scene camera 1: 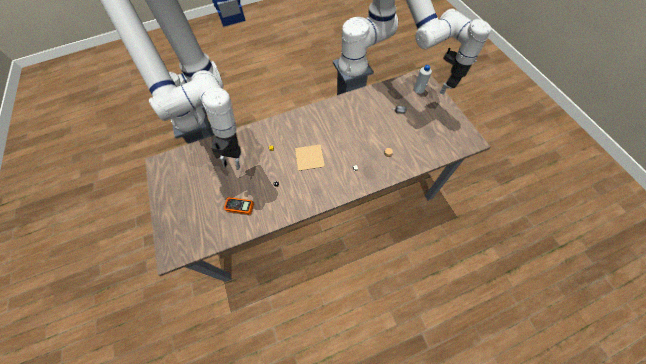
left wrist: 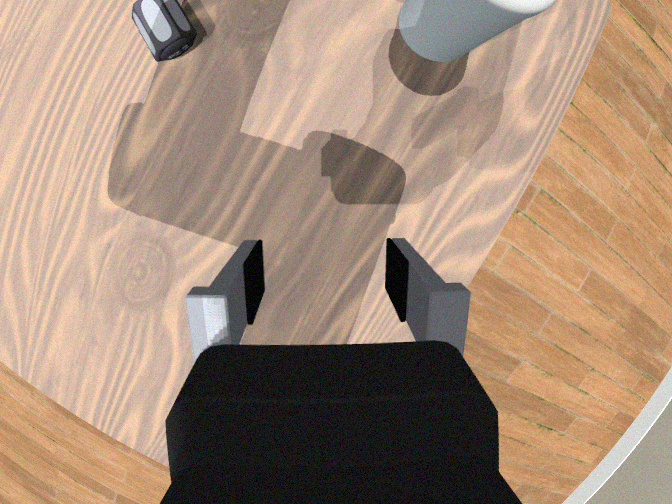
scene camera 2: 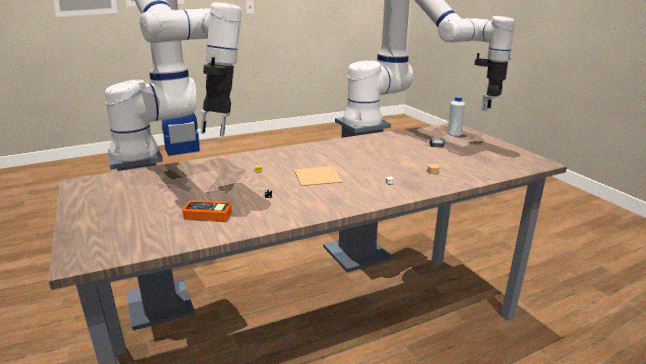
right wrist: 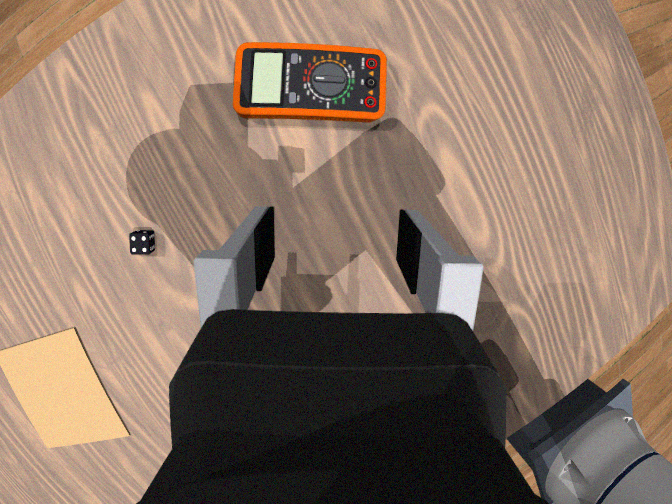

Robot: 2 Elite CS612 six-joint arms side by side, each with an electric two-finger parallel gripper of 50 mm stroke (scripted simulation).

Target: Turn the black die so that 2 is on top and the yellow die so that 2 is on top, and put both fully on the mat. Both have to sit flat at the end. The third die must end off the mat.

Path:
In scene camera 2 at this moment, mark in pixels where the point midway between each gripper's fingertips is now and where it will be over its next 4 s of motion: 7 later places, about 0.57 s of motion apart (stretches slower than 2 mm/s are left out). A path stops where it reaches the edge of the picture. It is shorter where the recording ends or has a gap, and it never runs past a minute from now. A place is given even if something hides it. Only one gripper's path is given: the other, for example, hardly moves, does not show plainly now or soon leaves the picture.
My right gripper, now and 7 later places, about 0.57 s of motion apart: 212,134; 240,144; 267,154; 268,158; 269,183; 269,188; 265,181; 260,167

